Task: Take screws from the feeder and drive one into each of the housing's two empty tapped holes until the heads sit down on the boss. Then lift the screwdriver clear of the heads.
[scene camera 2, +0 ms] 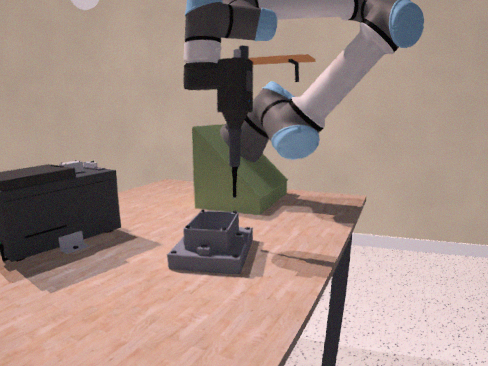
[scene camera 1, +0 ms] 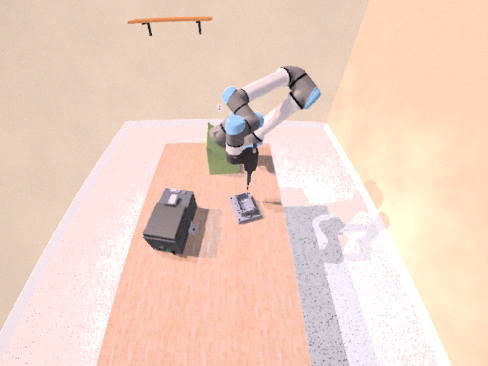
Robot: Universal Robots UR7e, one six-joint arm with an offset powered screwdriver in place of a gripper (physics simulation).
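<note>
The grey housing (scene camera 1: 249,218) (scene camera 2: 207,262) stands on the table, a square boxed boss on a wider base plate. Small dark spots show at the boss corners in scene camera 2; whether each is a screw head or a hole is too small to tell. My screwdriver (scene camera 1: 248,187) (scene camera 2: 234,195) is upright, its bit tip a short way above the boss's back right corner and apart from it. No screw shows on the tip in scene camera 2, so I take it as open. The dark feeder (scene camera 1: 171,221) (scene camera 2: 60,215) stands left of the housing.
The green wedge-shaped mount (scene camera 1: 223,162) (scene camera 2: 220,187) stands behind the housing under the arm. A small grey bracket (scene camera 1: 193,228) (scene camera 2: 71,241) sticks out from the feeder's near side. The wooden table (scene camera 1: 210,300) (scene camera 2: 165,320) has its right edge beyond the housing. An orange shelf (scene camera 1: 170,20) (scene camera 2: 285,59) hangs on the wall.
</note>
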